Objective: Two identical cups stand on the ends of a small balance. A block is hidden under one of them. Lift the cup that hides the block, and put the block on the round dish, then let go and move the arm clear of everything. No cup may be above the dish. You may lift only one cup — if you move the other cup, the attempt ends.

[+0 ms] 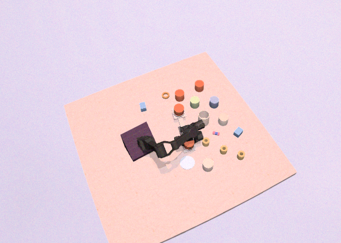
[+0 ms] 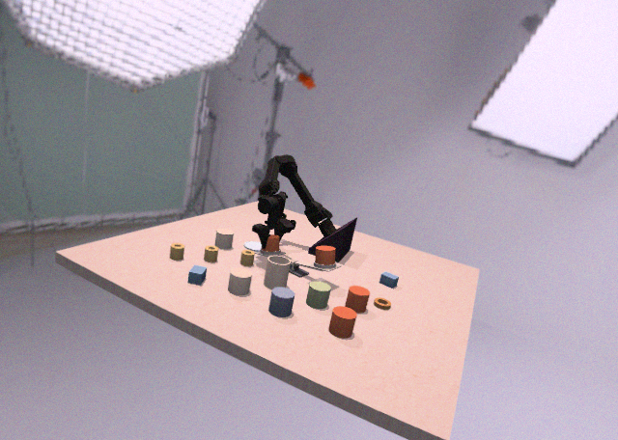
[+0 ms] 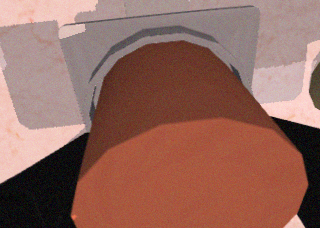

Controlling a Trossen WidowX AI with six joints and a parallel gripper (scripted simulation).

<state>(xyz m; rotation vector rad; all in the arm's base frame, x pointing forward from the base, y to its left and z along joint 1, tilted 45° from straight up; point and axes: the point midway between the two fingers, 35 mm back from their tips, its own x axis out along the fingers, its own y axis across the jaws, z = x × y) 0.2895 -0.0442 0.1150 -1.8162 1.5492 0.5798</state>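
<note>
Right now the round dish is 5 cm behind my gripper tip, 10 cm to the right of it and 4 cm below it. From my gripper tip the other things lie so: pale green block: 1 cm below; grey balance: 1 cm ahead, 14 cm to the left, 1 cm below.
</note>
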